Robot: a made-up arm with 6 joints. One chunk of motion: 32 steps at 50 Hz.
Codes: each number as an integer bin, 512 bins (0 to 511) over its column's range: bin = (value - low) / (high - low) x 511, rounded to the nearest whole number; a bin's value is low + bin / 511 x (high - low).
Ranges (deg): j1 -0.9..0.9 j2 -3..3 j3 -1.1..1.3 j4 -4.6..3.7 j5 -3.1..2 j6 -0.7..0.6
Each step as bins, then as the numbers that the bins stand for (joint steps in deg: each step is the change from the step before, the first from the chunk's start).
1 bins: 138 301 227 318 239 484
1 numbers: -0.414 0.534 -0.034 0.565 -0.715 0.531
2 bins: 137 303 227 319 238 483
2 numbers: -0.417 0.558 -0.034 0.581 -0.725 0.529
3 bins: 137 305 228 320 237 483
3 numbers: -0.417 0.581 -0.029 0.598 -0.735 0.529
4 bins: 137 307 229 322 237 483
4 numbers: -0.417 0.605 -0.024 0.630 -0.735 0.529
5 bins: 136 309 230 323 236 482
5 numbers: -0.421 0.628 -0.020 0.646 -0.745 0.526
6 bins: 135 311 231 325 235 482
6 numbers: -0.424 0.652 -0.015 0.679 -0.755 0.526
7 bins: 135 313 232 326 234 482
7 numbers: -0.424 0.675 -0.010 0.695 -0.765 0.526
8 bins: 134 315 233 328 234 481
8 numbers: -0.428 0.699 -0.006 0.728 -0.765 0.524
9 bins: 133 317 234 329 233 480
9 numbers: -0.432 0.722 -0.001 0.744 -0.775 0.521
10 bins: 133 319 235 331 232 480
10 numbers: -0.432 0.746 0.004 0.776 -0.785 0.521
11 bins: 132 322 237 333 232 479
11 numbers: -0.435 0.781 0.013 0.809 -0.785 0.519
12 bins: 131 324 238 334 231 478
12 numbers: -0.439 0.804 0.018 0.825 -0.795 0.516
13 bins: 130 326 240 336 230 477
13 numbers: -0.442 0.828 0.027 0.858 -0.805 0.514
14 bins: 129 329 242 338 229 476
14 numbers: -0.446 0.863 0.037 0.890 -0.814 0.511
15 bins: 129 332 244 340 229 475
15 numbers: -0.446 0.898 0.046 0.923 -0.814 0.508
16 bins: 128 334 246 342 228 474
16 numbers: -0.449 0.922 0.055 0.955 -0.824 0.506
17 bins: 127 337 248 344 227 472
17 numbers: -0.453 0.957 0.065 0.987 -0.834 0.501
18 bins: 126 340 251 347 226 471
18 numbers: -0.456 0.992 0.079 1.036 -0.844 0.498
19 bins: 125 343 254 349 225 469
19 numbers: -0.460 1.027 0.093 1.069 -0.854 0.493
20 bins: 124 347 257 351 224 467
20 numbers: -0.463 1.074 0.107 1.101 -0.864 0.488
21 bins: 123 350 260 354 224 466
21 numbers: -0.467 1.110 0.121 1.150 -0.864 0.486
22 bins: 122 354 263 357 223 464
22 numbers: -0.470 1.157 0.135 1.199 -0.874 0.480
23 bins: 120 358 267 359 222 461
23 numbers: -0.477 1.204 0.154 1.231 -0.884 0.473
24 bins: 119 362 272 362 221 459
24 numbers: -0.481 1.250 0.177 1.280 -0.894 0.468
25 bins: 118 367 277 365 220 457
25 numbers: -0.484 1.309 0.201 1.329 -0.904 0.463
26 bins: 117 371 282 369 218 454
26 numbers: -0.488 1.356 0.224 1.394 -0.924 0.455
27 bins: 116 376 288 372 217 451
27 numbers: -0.491 1.415 0.253 1.442 -0.934 0.447
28 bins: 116 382 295 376 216 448
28 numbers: -0.491 1.485 0.286 1.507 -0.944 0.440
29 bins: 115 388 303 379 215 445
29 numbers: -0.495 1.556 0.323 1.556 -0.954 0.432
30 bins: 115 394 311 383 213 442
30 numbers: -0.495 1.626 0.361 1.621 -0.974 0.424
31 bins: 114 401 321 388 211 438
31 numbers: -0.498 1.708 0.408 1.702 -0.994 0.414
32 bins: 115 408 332 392 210 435
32 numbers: -0.495 1.791 0.459 1.767 -1.004 0.407
